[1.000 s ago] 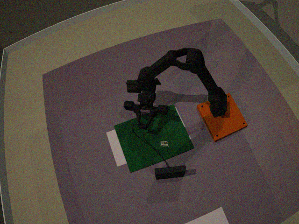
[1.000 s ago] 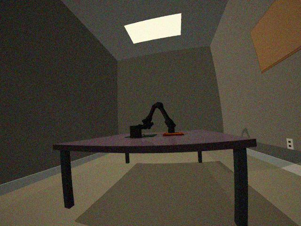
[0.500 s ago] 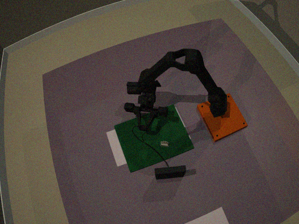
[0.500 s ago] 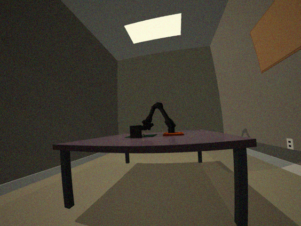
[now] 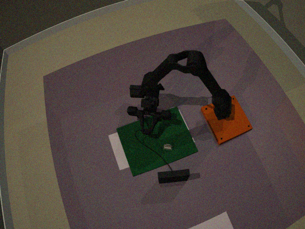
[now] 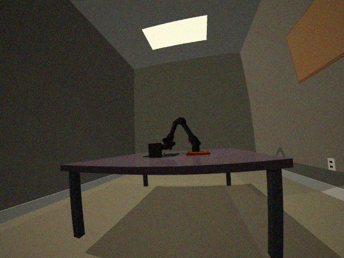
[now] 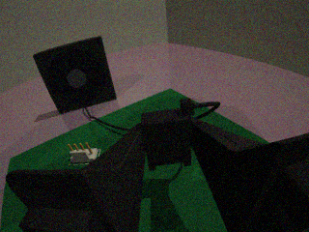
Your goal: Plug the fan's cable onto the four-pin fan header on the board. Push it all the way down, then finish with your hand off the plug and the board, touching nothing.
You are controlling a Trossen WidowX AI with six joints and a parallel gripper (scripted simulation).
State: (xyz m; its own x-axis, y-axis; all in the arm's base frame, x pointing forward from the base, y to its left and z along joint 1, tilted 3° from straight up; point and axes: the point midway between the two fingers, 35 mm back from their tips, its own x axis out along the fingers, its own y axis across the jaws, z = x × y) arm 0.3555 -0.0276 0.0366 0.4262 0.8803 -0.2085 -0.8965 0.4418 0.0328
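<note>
Right now my gripper tip is 30 mm past the green board, 20 mm to the right of it and 80 mm above it. The rest, counted from my gripper tip: black fan (50 mm behind, 200 mm to the left, 10 mm below); then white four-pin fan header (70 mm behind, 70 mm to the left, 70 mm below); then dark plug (10 mm to the right, 10 mm below).
</note>
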